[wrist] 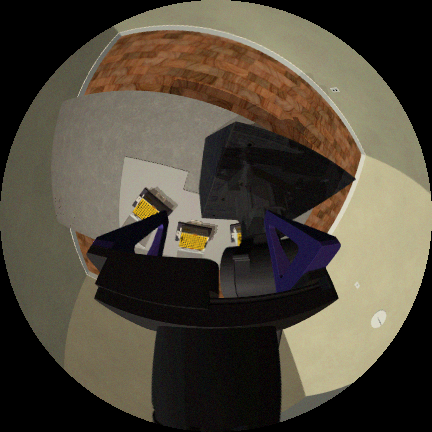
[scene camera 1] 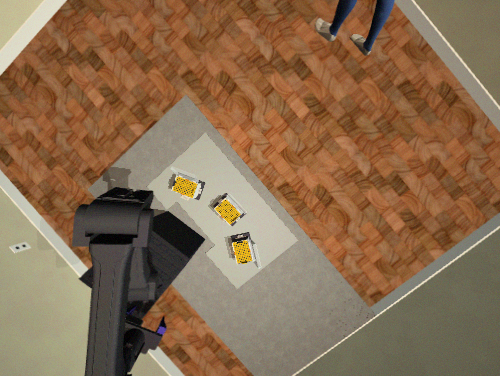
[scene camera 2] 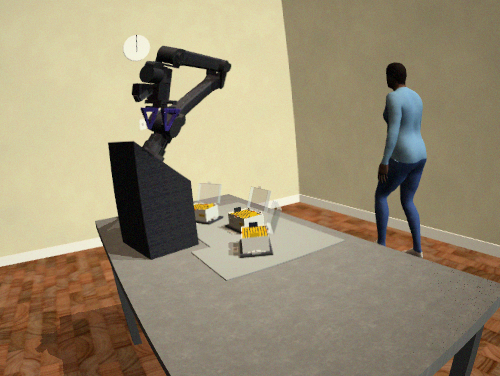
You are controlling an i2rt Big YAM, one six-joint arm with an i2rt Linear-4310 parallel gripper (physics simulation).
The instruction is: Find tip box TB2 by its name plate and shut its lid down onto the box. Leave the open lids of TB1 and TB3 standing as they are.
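Frame: origin at the arm's base, x ahead, y left, z up, level; metres.
Where they show: gripper, fingertip midpoint: (wrist: 215, 215) (scene camera 1: 149, 312) (scene camera 2: 157, 130); arm's base, link origin: (wrist: 258, 190) (scene camera 2: 149, 158).
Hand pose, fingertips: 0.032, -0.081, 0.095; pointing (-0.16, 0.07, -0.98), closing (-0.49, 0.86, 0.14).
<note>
Things, the pixels of their centre, and the offset from my fingertips, as dx, dy, dz. Level surfaces: height alone.
- middle box, body centre: (scene camera 2: 245, 212) (wrist: 192, 242) (scene camera 1: 227, 211) +0.314, +0.119, -0.356
- far box, body centre: (scene camera 2: 200, 205) (wrist: 249, 237) (scene camera 1: 184, 187) +0.192, +0.346, -0.356
- table, surface height: dz -0.424
- pale mat, surface height: dz -0.421
Three white tip boxes with yellow tips stand apart on a pale mat, lids open and upright or tilted back. One box (scene camera 1: 242, 250) (scene camera 2: 256, 244) (wrist: 146, 207) is nearest scene camera 2, the middle box (scene camera 1: 228, 211) (scene camera 2: 245, 220) (wrist: 193, 241) is behind it, and the far box (scene camera 1: 185, 187) (scene camera 2: 206, 214) (wrist: 237, 235) is partly hidden in the wrist view. Their name plates are too small to read, so I cannot tell which is TB2. My gripper (scene camera 2: 159, 129) (wrist: 215, 215) is open and empty, high above the table, over the black pedestal's side and away from the boxes.
The black pedestal (scene camera 1: 177, 232) (scene camera 2: 160, 210) (wrist: 275, 165) stands on the table (scene camera 1: 300, 310) (scene camera 2: 300, 310) (wrist: 100, 130), beside the pale mat (scene camera 1: 210, 150) (scene camera 2: 300, 245) (wrist: 145, 172). A person (scene camera 1: 381, 20) (scene camera 2: 407, 125) in blue stands on the floor beyond the table.
</note>
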